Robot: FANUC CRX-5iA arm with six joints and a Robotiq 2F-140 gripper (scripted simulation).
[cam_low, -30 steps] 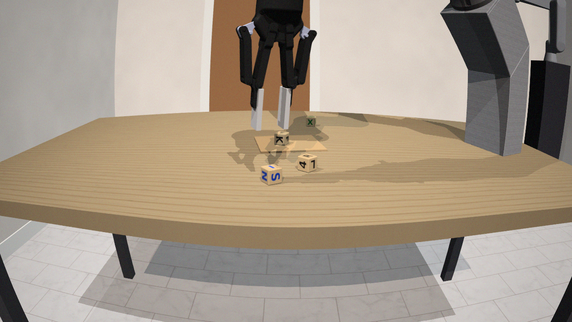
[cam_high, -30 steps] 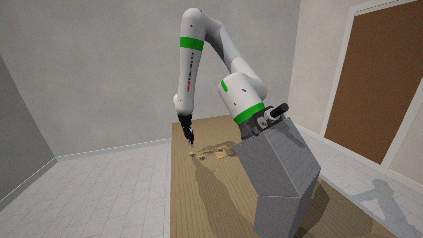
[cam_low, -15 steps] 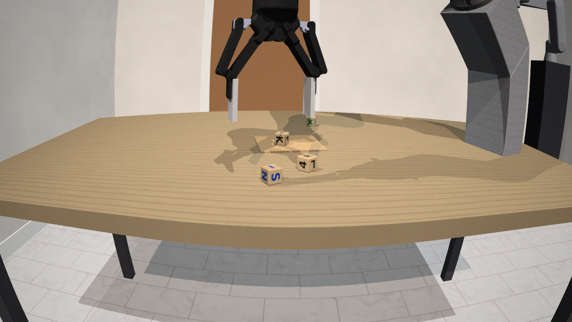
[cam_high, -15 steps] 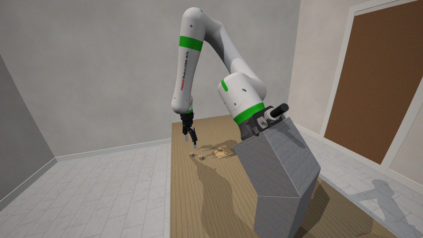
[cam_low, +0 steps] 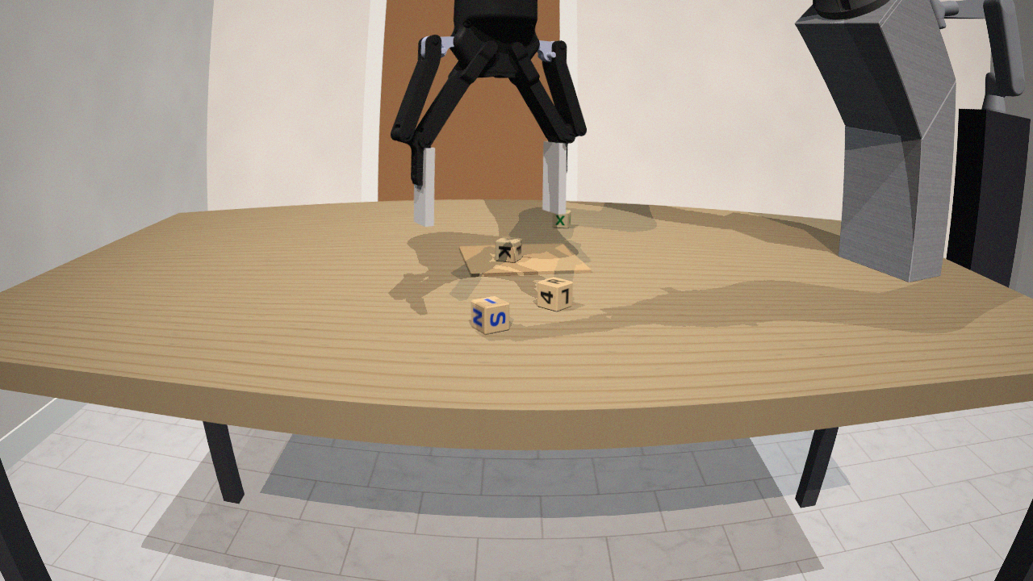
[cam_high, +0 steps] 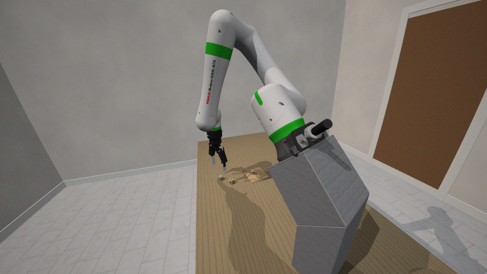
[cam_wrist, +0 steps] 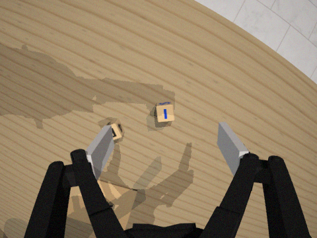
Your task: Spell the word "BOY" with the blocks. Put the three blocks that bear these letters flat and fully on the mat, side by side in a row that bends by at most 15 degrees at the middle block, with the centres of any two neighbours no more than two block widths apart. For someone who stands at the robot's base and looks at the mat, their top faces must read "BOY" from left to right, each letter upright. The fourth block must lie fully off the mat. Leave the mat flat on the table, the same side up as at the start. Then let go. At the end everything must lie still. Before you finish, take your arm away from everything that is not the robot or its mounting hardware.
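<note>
The block is 11 cm below my hand. From my hand the other things lie so: tan mat 25 cm to the right, 12 cm below, 2 cm ahead.
</note>
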